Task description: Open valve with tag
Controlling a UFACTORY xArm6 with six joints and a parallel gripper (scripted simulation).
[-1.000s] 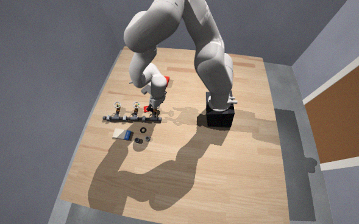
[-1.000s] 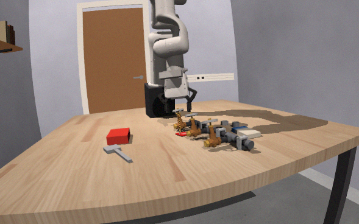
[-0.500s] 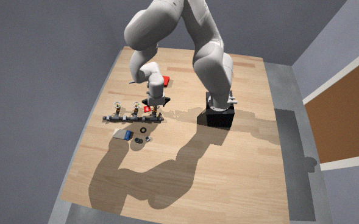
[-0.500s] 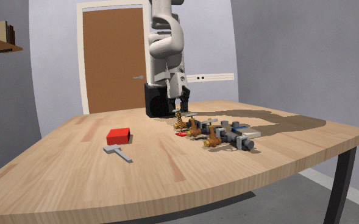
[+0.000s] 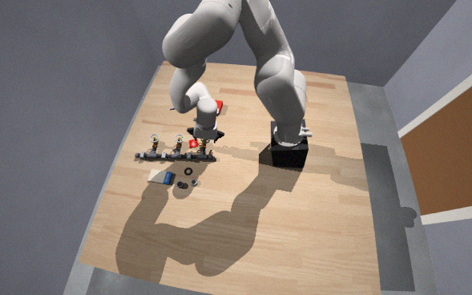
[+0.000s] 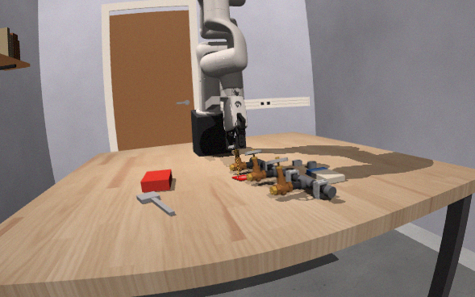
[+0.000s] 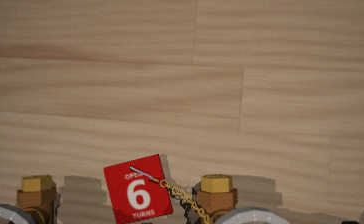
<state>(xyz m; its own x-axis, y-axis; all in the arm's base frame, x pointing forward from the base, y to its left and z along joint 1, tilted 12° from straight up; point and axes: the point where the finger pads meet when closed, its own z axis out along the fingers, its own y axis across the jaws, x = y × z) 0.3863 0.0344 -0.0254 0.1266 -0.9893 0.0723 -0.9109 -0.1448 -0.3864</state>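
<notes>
My hand is 8 cm short of the red tag, 1 cm to the left of it and 8 cm above it. Round my hand: grey hammer-like tool 21 cm ahead, 25 cm to the right, 8 cm below; grey box 19 cm ahead, 21 cm to the left, 8 cm below; red box 5 cm ahead, 25 cm to the right, 7 cm below.
</notes>
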